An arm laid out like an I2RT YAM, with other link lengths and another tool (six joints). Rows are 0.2 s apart.
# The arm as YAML. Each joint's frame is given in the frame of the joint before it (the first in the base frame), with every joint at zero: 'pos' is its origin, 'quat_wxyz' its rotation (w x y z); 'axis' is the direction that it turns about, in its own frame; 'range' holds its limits. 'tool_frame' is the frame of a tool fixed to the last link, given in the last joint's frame.
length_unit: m
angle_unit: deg
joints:
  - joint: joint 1
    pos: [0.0, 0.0, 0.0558]
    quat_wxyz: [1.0, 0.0, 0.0, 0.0]
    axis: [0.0, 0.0, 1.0]
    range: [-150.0, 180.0]
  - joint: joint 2
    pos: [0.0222, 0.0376, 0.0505]
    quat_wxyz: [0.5, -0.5, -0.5, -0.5]
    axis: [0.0, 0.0, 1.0]
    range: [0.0, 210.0]
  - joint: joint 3
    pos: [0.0, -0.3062, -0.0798]
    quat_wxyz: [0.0, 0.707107, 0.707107, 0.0]
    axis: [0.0, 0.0, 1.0]
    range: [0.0, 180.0]
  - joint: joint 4
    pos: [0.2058, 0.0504, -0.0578]
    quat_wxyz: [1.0, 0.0, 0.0, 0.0]
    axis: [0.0, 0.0, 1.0]
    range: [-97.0, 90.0]
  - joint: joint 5
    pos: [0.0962, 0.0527, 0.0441]
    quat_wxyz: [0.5, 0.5, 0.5, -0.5]
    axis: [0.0, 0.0, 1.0]
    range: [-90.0, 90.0]
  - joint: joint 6
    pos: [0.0, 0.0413, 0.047]
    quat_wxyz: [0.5, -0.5, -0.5, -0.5]
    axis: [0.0, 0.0, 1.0]
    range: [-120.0, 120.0]
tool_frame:
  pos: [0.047, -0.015, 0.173]
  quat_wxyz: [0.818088, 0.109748, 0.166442, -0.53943]
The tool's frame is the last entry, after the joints.
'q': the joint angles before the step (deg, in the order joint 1, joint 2, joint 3, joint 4, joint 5, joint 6). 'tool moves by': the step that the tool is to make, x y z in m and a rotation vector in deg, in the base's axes. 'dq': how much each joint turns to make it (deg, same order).
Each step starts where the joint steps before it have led.
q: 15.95, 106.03, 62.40, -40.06, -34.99, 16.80
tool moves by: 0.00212, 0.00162, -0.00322, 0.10, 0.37, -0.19
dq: 0.05, 0.92, 0.18, 0.60, -0.17, 0.31
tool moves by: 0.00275, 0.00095, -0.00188, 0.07, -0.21, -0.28
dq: 0.00, 0.34, -0.09, 0.85, 0.02, 0.34
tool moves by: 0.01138, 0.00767, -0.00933, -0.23, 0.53, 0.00
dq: 0.79, 3.33, 2.16, 1.14, 0.16, 0.94
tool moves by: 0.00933, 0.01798, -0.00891, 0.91, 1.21, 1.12
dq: 1.88, 4.27, 3.25, 0.79, -1.14, 1.10
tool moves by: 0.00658, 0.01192, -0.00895, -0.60, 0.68, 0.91
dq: 1.72, 3.16, 2.82, 0.05, 0.42, 0.95
